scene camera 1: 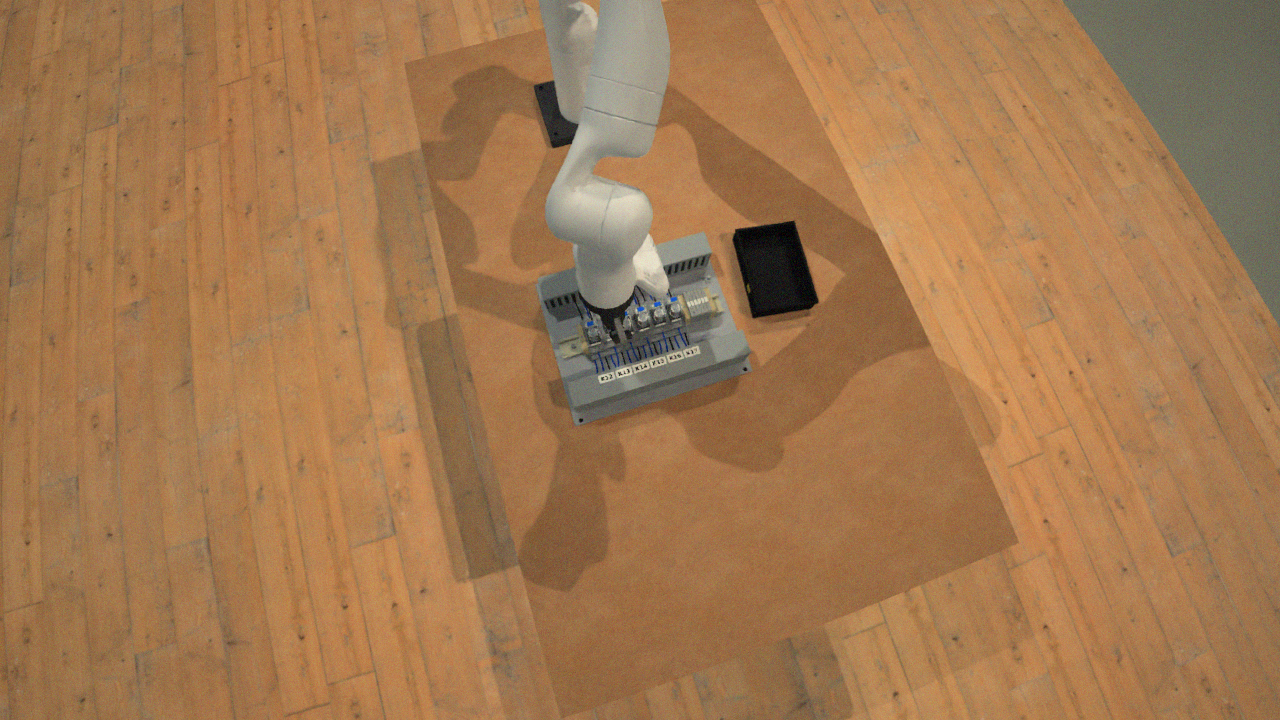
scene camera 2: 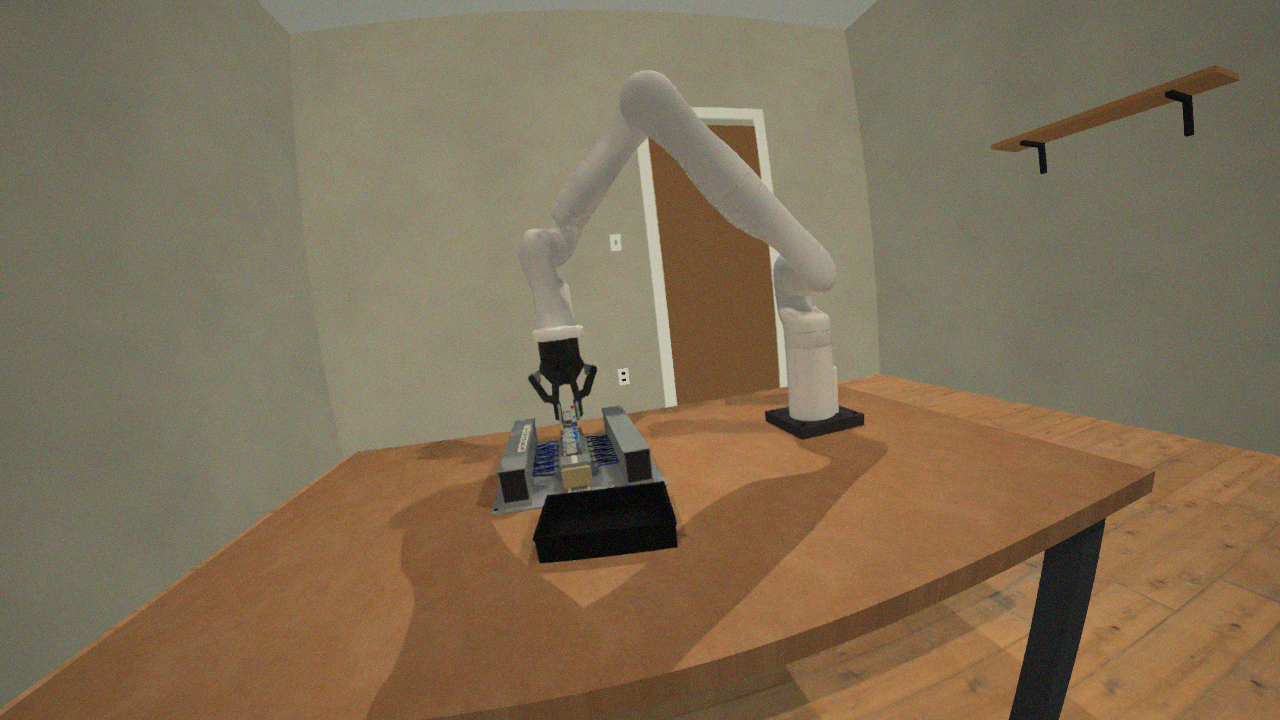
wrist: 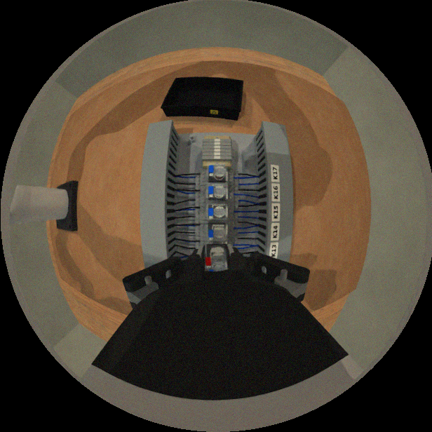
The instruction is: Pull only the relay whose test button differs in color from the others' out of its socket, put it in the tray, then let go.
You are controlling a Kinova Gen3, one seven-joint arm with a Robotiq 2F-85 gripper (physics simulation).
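Frame: origin at the arm's base, x ahead, y right, z down, level; centimetres.
Seen in the pictures: gripper, fingertip midpoint: [scene camera 1: 610,321] [scene camera 2: 570,420]; arm's base, origin of the base link: [scene camera 1: 581,105] [scene camera 2: 811,414].
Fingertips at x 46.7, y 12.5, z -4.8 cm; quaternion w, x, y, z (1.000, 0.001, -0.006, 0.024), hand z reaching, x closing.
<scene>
Offsets run from my fingertips to a thing's middle. "pt": to the spot under its first point. Level surfaces: height alone.
The relay with the red test button @[dx +0.0, dy +0.3, dz -0.5 cm] [wrist: 218,257] [scene camera 2: 569,417] is between my fingertips, upright. My gripper [wrist: 215,251] [scene camera 2: 568,413] [scene camera 1: 617,333] is shut on it. It appears raised a little above the row of sockets; its lower end is hard to make out. Several other relays with blue buttons sit in the row, such as one [wrist: 218,192] by label K16 and one at the row's near end @[pt dx +0.8, dy +3.7, dz +0.2 cm] [scene camera 1: 591,334], in scene camera 1. The black tray @[dx +0.3, dy -31.6, dz +5.3 cm] [scene camera 1: 785,310] [scene camera 2: 608,542] [wrist: 187,110] stands beyond the terminal-block end of the panel and looks empty.
Grey wire ducts [wrist: 156,200] [wrist: 278,150] run along both sides of the relay row, with blue and black wires between. Terminal blocks [wrist: 217,149] stand at the row's tray end. The robot's black base plate [scene camera 2: 812,424] is on the same table @[dz +7.0 cm] [scene camera 2: 760,573].
</scene>
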